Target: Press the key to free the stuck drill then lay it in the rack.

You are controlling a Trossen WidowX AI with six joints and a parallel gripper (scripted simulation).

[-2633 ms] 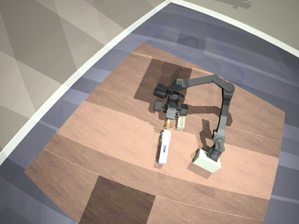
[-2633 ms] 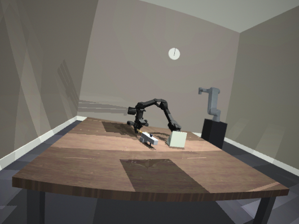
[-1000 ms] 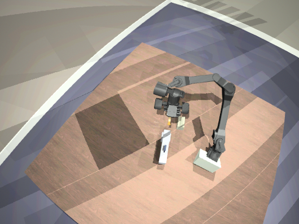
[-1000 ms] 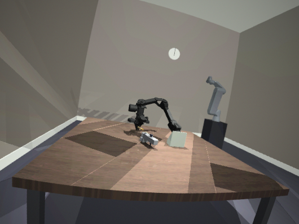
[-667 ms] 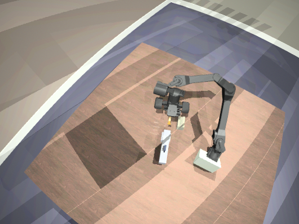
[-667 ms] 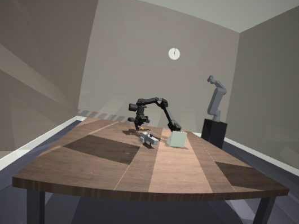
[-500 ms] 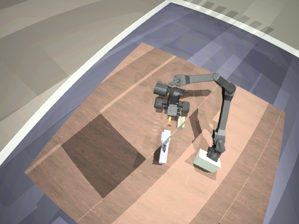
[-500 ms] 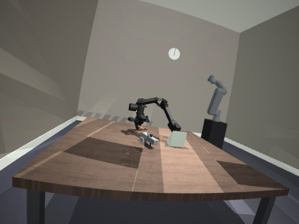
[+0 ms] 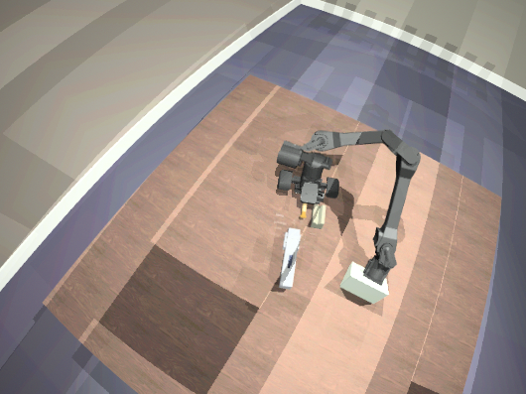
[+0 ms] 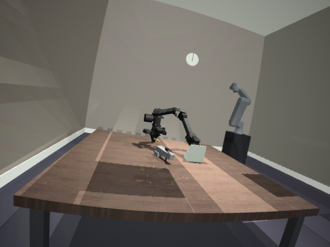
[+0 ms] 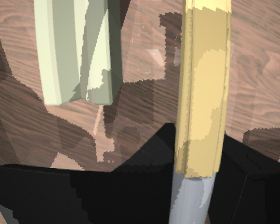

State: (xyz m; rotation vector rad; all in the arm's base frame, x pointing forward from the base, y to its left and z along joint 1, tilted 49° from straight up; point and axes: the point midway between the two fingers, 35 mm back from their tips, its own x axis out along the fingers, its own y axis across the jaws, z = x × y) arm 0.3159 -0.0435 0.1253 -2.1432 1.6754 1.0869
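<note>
My gripper tip is 2 cm past the drill, 4 cm to the right of it and 3 cm below it. Also, from my gripper tip: rack: 7 cm behind, 1 cm to the left, 4 cm below; key: 8 cm behind, 22 cm to the left, 1 cm below.
</note>
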